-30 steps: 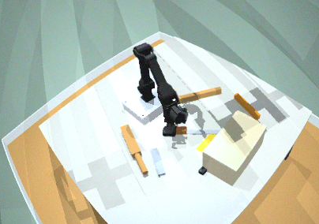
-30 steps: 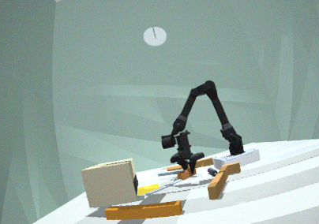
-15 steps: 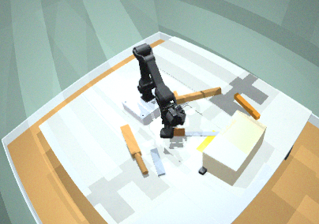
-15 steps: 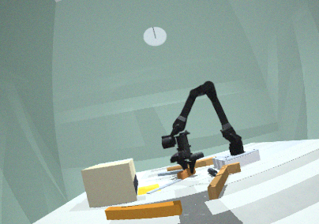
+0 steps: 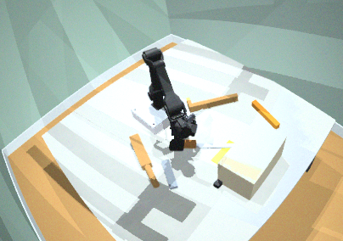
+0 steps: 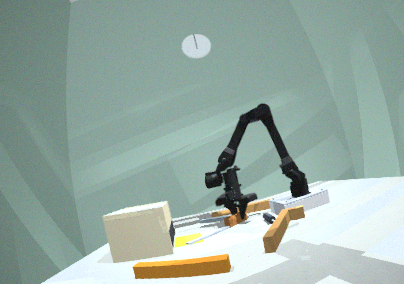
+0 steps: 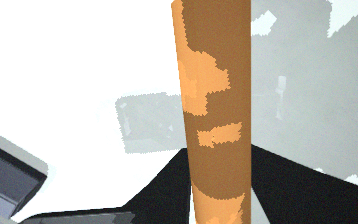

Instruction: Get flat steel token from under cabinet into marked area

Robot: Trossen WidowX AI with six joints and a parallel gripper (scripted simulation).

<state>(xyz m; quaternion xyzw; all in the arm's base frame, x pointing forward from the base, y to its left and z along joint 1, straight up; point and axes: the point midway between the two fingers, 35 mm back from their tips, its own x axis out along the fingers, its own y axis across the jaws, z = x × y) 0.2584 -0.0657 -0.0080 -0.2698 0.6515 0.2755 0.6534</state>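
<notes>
The orange paddle is 190 mm to the right of my gripper tip, 10 mm behind it and 10 mm above it. The rest, counted from my gripper tip: orange bar: 460 mm to the left, 170 mm ahead, 10 mm above; then grey flat bar: 140 mm to the right, 100 mm ahead.
</notes>
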